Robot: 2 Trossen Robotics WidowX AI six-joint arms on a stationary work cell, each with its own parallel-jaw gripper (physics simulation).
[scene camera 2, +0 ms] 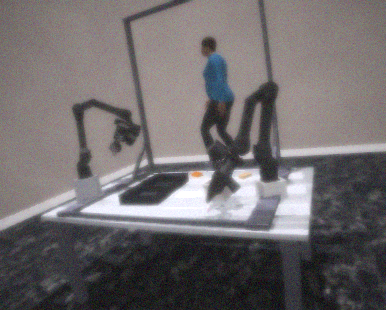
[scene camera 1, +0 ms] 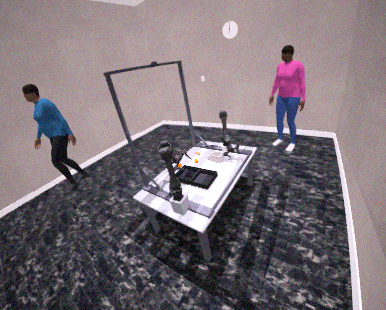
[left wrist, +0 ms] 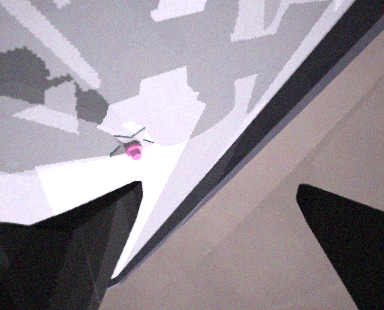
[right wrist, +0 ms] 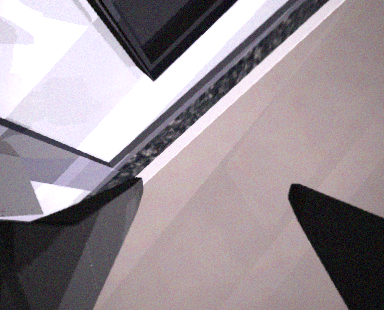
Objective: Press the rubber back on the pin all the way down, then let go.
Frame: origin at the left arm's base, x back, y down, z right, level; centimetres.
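Where they show: left gripper, fingertip midpoint: point(scene camera 2: 207, 201) point(scene camera 1: 235, 157) point(left wrist: 219, 189); right gripper, fingertip midpoint: point(scene camera 2: 116, 149) point(scene camera 1: 189, 165) point(right wrist: 215, 187); left arm's base, origin of the base link: point(scene camera 2: 269, 179); right arm's base, origin of the base link: point(scene camera 2: 85, 177) point(scene camera 1: 178, 197).
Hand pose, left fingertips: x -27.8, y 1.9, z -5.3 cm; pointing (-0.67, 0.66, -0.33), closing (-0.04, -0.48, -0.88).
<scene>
Things, the pixels of their top centre, and the offset from my left fingertips. "spot": a spot on its surface instead. Level surfaces: height alone.
- small pink stub, middle of its top: point(left wrist: 137, 157) dx +0.3, dy +4.2, dz +3.5 cm
- black compartment tray, middle of its top: point(scene camera 2: 155, 183) point(scene camera 1: 194, 173) dx -18.8, dy +0.2, dz +42.6 cm
- table, its level: dy +5.3 cm
- pale box-like object, surface spot: point(scene camera 1: 216, 157) spot: dx +4.2, dy -0.6, dz +19.2 cm
The rubber is a small pink stub point(left wrist: 134, 151) on the white table top, left of centre in the left wrist view. A dark part shows behind it with thin teal lines around it. Whether the rubber is fully down on the pin cannot be told. My left gripper point(left wrist: 219, 189) point(scene camera 2: 223, 193) is open and empty, its fingers apart from the rubber and low over the table in scene camera 2. My right gripper point(right wrist: 215, 187) is open and empty, raised at the left in scene camera 2. The rubber is too small to make out in the scene cameras.
A black compartment tray point(scene camera 1: 200, 185) point(scene camera 2: 122, 198) point(right wrist: 151, 74) lies on the table point(scene camera 1: 142, 196). Small orange things point(scene camera 1: 196, 161) point(scene camera 2: 197, 174) lie behind it. A grey frame point(scene camera 1: 120, 112) stands over the table. A pale box-like object point(scene camera 1: 216, 157) shows beside the left gripper in scene camera 1.
</scene>
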